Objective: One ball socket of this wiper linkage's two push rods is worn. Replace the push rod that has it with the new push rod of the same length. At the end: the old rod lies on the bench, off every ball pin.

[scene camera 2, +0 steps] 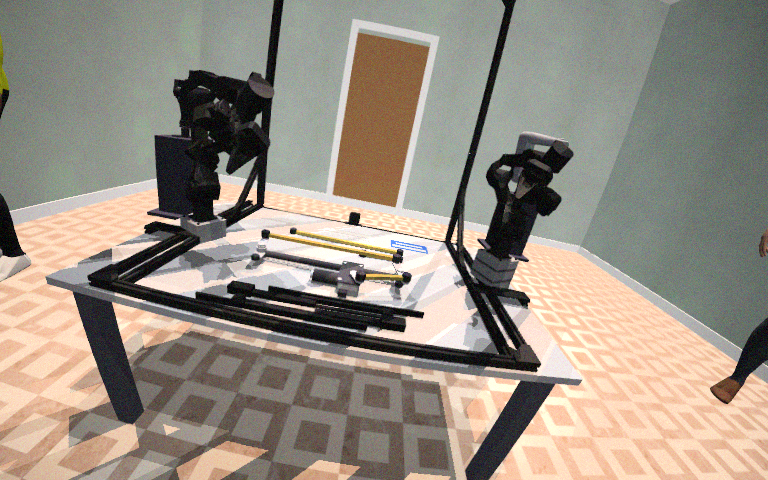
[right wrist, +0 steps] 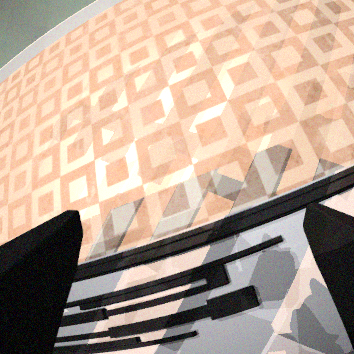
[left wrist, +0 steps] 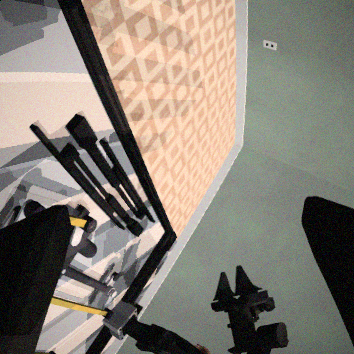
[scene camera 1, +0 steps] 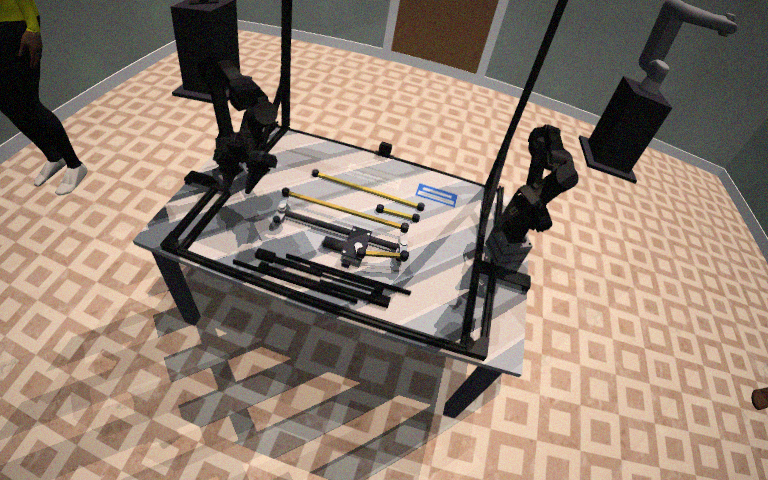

Labels:
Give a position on a wiper linkage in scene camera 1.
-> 358, 237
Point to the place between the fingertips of my right gripper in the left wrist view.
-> At 229, 268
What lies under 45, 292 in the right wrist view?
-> My right gripper.

